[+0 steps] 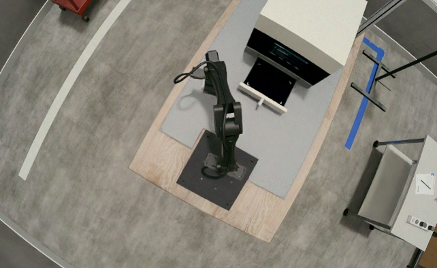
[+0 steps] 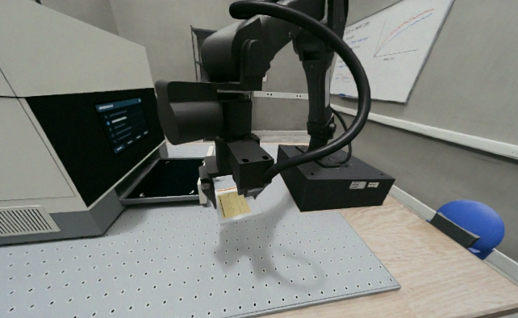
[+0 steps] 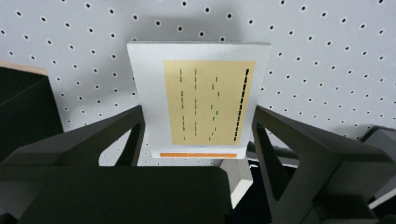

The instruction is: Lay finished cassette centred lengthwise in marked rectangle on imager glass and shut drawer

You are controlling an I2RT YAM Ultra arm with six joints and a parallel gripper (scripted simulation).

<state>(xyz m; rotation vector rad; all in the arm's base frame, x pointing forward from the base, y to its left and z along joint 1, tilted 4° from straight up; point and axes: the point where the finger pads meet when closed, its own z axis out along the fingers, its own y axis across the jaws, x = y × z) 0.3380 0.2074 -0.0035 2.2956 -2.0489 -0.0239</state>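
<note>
The drawer is 270 mm to the right of my hand, 170 mm ahead of it and 70 mm below it. From my hand the other things lie so: finished cassette (right at my hand).
</note>
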